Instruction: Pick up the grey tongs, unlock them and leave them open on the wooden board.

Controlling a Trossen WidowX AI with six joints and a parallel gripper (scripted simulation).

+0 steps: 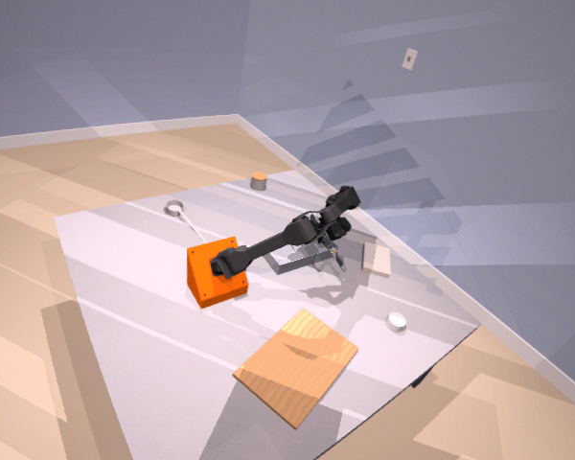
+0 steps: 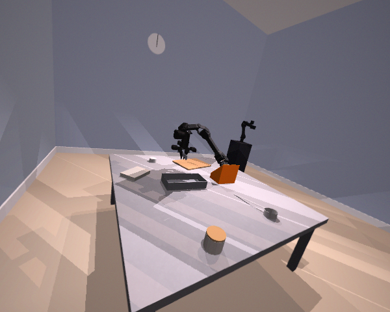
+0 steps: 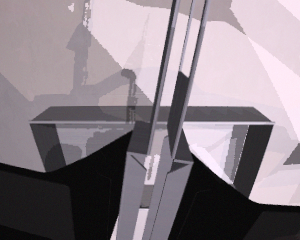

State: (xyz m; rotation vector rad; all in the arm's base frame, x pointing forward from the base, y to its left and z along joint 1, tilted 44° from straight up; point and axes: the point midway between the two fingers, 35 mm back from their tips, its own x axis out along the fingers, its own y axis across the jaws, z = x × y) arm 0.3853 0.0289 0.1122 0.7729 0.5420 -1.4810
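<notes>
My gripper tip is 33 cm to the left of the wooden board, 27 cm past it and 15 cm above it. Round my gripper tip: white cylinder: 36 cm to the right, 14 cm below, 14 cm ahead; then roasting tin: 13 cm below, 11 cm to the left; then beige block: 32 cm ahead, 14 cm below, 5 cm to the right.
</notes>
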